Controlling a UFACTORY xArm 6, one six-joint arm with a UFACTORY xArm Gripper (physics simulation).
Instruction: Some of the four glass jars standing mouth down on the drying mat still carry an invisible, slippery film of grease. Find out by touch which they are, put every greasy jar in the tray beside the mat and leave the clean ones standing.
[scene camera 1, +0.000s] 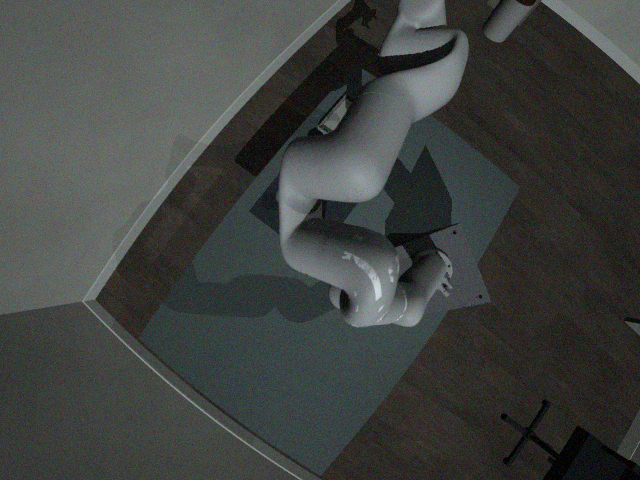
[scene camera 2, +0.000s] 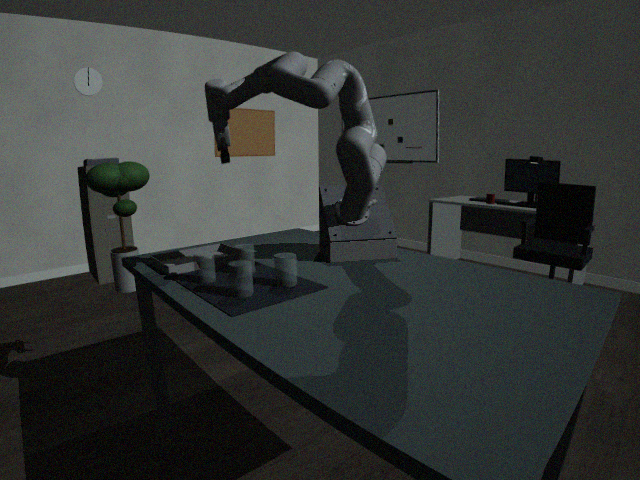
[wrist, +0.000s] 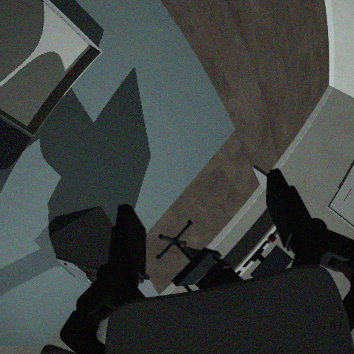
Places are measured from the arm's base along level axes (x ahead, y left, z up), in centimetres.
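Pixels of known places: gripper, fingertip midpoint: (scene camera 2: 223, 156) (wrist: 201, 202); arm's base at its link origin: (scene camera 1: 432, 267) (scene camera 2: 352, 211).
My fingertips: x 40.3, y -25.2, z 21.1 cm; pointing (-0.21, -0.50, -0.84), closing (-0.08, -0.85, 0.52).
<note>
Ahead of a thing's pixels: the offset from my fingertips to its top centre. Level surfaces: height alone.
Several pale, translucent glass jars stand mouth down on the dark drying mat @[dz -37.3 cm] (scene camera 1: 264, 210) (scene camera 2: 305, 287) in scene camera 2: a left jar @[dx +15.3, dy +29.7, dz -28.7 cm] (scene camera 2: 206, 268), a front jar @[dx +8.9, dy +46.5, dz -28.7 cm] (scene camera 2: 241, 280), a right jar @[dx -5.1, dy +44.4, dz -28.7 cm] (scene camera 2: 285, 270) and a rear jar @[dx +1.6, dy +27.0, dz -28.7 cm] (scene camera 2: 245, 252) partly hidden behind the others. No grease can be seen. The arm hides the jars in scene camera 1. The light-walled tray @[dx +13.0, dy +5.3, dz -34.6 cm] (scene camera 1: 334, 114) (scene camera 2: 180, 267) (wrist: 66, 91) lies beside the mat; no jar shows in its visible part. My gripper (scene camera 2: 224, 156) (wrist: 201, 202) is open and empty, high above the table, tilted; it does not show in scene camera 1.
The blue-grey table @[dz -37.6 cm] (scene camera 1: 310, 361) (scene camera 2: 491, 351) bears the mat, tray and robot base (scene camera 1: 467, 279) (scene camera 2: 361, 251). The arm (scene camera 1: 336, 165) (scene camera 2: 356, 160) arches high over it. A potted plant (scene camera 2: 124, 271), a desk (scene camera 2: 445, 227) and a chair (scene camera 2: 566, 217) stand away from the table.
</note>
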